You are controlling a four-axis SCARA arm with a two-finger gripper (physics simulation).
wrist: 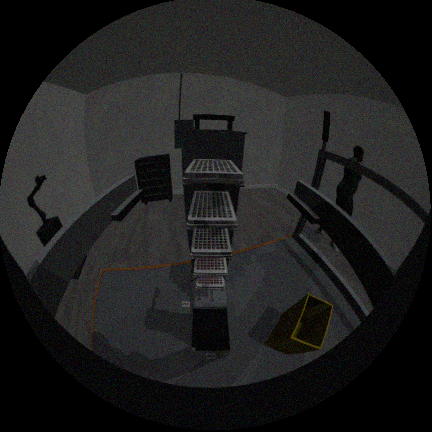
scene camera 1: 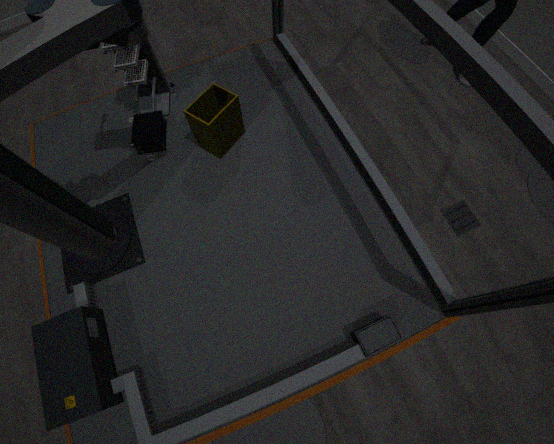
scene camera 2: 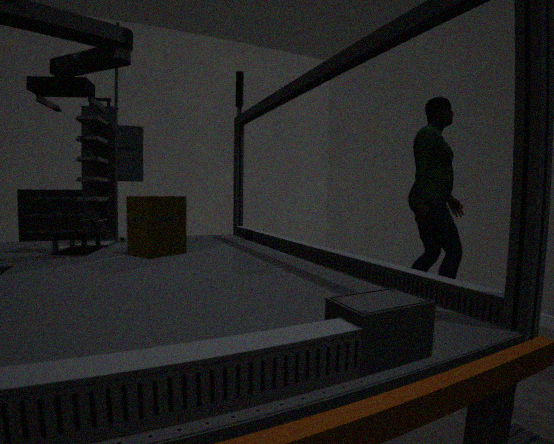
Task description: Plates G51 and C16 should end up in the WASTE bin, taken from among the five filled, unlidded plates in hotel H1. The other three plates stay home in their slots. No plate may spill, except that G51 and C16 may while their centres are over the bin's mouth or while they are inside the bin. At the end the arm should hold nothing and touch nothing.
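Places are measured from the arm's base along level axes (x back, y right, z up), in metres.
Pixels of known places: gripper, fingertip midpoint: [wrist: 217, 182] [scene camera 2: 81, 109]; arm's base at its link origin: [scene camera 1: 100, 242].
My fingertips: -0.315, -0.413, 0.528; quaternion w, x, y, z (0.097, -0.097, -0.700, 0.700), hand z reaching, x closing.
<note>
Ahead of a thing's pixels: the offset from my fingertips to its top centre, as dx, dy, dz. "*": to the spot under its first point.
Hotel H1 [scene camera 2: 97, 170] [wrist: 215, 145] is a dark tower. In the wrist view it bears five pale gridded plates, one above another: the top plate @[-0.032, -0.125, -0.008] [wrist: 213, 167], the second plate @[-0.032, -0.125, -0.086] [wrist: 212, 206], the third plate @[-0.032, -0.125, -0.164] [wrist: 211, 240], the fourth plate @[-0.032, -0.125, -0.243] [wrist: 210, 265] and the lowest plate @[-0.032, -0.125, -0.321] [wrist: 210, 281]. They look level; their labels are not legible. The yellow WASTE bin @[-0.253, +0.181, -0.316] [scene camera 1: 217, 132] [scene camera 2: 156, 227] [wrist: 287, 332] stands open-topped on the floor, right of the hotel. My gripper [scene camera 2: 50, 104] is open and empty, raised in front of the hotel near its top, apart from it. Its fingers are small and dim.
A low black block @[+0.014, +0.042, -0.446] [scene camera 1: 149, 131] [wrist: 211, 327] stands at the hotel's foot. A dark rack [wrist: 153, 178] stands back left. The arm's column base [scene camera 1: 132, 240] and a cabinet @[* +0.433, +0.782, -0.400] [scene camera 1: 62, 355] are on the left. A grey box @[-0.435, +1.080, -0.441] [scene camera 1: 377, 336] [scene camera 2: 395, 335] sits at the front edge. A person [scene camera 2: 434, 155] [wrist: 350, 180] stands beyond the fence.
</note>
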